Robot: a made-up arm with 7 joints.
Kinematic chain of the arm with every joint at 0, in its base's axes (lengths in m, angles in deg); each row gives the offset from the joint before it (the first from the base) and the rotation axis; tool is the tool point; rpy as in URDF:
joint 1: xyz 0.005 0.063 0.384 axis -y
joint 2: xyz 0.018 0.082 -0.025 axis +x
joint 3: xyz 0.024 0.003 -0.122 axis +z
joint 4: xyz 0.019 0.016 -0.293 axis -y
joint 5: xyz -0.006 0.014 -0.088 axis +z
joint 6: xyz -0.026 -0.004 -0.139 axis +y
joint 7: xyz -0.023 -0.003 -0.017 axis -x
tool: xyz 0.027 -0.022 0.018 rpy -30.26 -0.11 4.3
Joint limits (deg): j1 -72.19..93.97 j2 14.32..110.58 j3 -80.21..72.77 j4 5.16..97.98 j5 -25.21..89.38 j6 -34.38..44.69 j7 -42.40..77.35
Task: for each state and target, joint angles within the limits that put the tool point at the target. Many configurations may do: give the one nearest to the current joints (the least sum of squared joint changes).
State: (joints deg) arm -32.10 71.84 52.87 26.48 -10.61 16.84 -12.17
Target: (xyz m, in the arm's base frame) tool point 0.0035 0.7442 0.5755
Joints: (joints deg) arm 21.49 97.83 72.77 34.97 -17.75 15.47 0.44
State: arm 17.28 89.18 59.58 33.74 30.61 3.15 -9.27
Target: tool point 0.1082 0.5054 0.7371
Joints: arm 10.47 109.33 61.60 80.38 38.48 2.31 -8.21
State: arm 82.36 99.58 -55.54 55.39 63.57 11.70 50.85
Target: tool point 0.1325 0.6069 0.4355
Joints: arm 71.28 109.36 -80.21 92.70 67.30 10.34 45.18
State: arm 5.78 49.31 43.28 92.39 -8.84 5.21 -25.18
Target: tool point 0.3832 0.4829 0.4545
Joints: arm 53.42 42.05 22.30 97.98 12.43 0.11 -23.92
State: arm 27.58 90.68 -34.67 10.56 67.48 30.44 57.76
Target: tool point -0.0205 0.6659 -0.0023
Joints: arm -19.92 60.72 -45.69 18.75 68.78 23.99 53.77
